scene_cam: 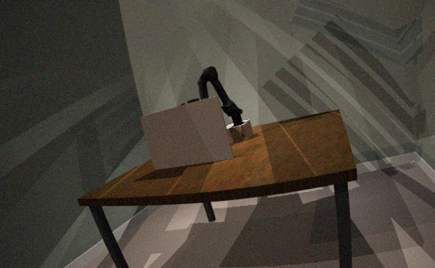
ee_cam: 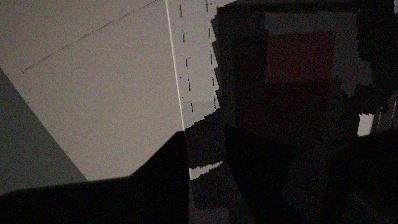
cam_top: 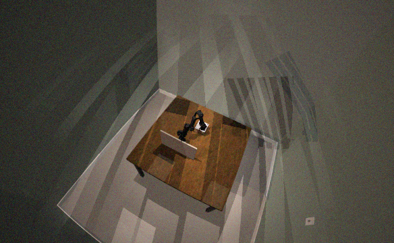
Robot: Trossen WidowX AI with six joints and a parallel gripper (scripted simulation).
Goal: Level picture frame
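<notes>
The picture frame is 1 cm ahead of my gripper tip, 2 cm to the left of it and 5 cm below it. The rest, counted from my gripper tip: wall panel (2 cm ahead, 6 cm below).
</notes>
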